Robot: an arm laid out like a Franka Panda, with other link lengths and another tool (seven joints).
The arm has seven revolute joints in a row. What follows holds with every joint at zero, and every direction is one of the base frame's.
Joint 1 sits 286.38 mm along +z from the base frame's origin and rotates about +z.
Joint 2 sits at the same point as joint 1 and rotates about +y.
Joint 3 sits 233.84 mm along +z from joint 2 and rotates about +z.
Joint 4 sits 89.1 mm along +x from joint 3 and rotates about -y.
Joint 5 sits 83.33 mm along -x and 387.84 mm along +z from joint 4 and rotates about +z.
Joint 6 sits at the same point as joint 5 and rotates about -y.
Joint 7 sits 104.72 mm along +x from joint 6 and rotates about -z.
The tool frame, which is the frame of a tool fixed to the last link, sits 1 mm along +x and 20 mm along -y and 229.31 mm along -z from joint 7; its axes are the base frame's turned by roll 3.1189, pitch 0 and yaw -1.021 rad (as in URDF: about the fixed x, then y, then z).
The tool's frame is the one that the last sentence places.
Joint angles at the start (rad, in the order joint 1, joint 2, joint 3, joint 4, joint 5, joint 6, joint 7): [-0.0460 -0.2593 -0.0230 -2.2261 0.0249 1.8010 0.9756]
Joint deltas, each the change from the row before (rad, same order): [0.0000 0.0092 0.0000 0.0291 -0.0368 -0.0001 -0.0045]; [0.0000 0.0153 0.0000 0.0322 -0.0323 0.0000 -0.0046]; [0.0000 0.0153 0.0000 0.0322 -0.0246 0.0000 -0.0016]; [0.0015 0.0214 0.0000 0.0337 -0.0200 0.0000 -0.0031]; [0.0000 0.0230 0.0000 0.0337 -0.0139 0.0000 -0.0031]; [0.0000 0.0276 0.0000 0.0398 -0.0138 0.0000 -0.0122]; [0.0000 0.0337 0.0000 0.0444 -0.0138 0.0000 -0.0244]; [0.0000 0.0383 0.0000 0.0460 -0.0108 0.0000 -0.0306]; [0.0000 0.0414 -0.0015 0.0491 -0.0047 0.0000 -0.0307]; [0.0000 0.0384 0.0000 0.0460 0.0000 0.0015 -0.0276]
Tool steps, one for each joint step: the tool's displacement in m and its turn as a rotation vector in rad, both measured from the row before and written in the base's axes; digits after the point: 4 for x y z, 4 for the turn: [0.0081 -0.0082 0.0089 -0.0349 -0.0176 0.0181]; [0.0087 -0.0073 0.0076 -0.0309 -0.0148 0.0160]; [0.0086 -0.0057 0.0077 -0.0244 -0.0152 0.0099]; [0.0088 -0.0040 0.0053 -0.0198 -0.0108 0.0110]; [0.0086 -0.0035 0.0043 -0.0141 -0.0095 0.0074]; [0.0102 -0.0037 0.0048 -0.0135 -0.0101 0.0162]; [0.0113 -0.0040 0.0036 -0.0128 -0.0070 0.0281]; [0.0116 -0.0035 0.0016 -0.0096 -0.0031 0.0333]; [0.0121 -0.0031 0.0008 -0.0040 -0.0032 0.0301]; [0.0117 -0.0012 0.0005 0.0000 -0.0052 0.0275]
